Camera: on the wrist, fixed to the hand. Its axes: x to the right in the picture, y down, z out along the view.
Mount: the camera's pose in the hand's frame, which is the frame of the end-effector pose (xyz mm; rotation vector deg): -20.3 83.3 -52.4 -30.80 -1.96 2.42
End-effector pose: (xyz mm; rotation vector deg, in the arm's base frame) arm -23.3 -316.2 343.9 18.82 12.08 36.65
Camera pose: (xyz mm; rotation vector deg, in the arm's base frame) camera -100.2 -253.6 327.4 -9.97 -0.33 40.43
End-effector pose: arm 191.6 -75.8 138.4 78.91 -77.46 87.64
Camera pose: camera 103.8 -42.6 102.4 59.61 -95.49 60.49
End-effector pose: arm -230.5 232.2 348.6 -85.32 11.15 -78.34
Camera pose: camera -237.3 181.1 262.4 -110.75 34.70 -75.20
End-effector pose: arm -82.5 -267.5 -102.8 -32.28 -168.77 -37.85
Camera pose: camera -33.6 -226.6 -25.1 37.13 152.88 81.07
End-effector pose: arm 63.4 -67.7 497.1 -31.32 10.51 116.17
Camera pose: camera 15.9 -143.8 451.8 -48.23 -22.14 121.76
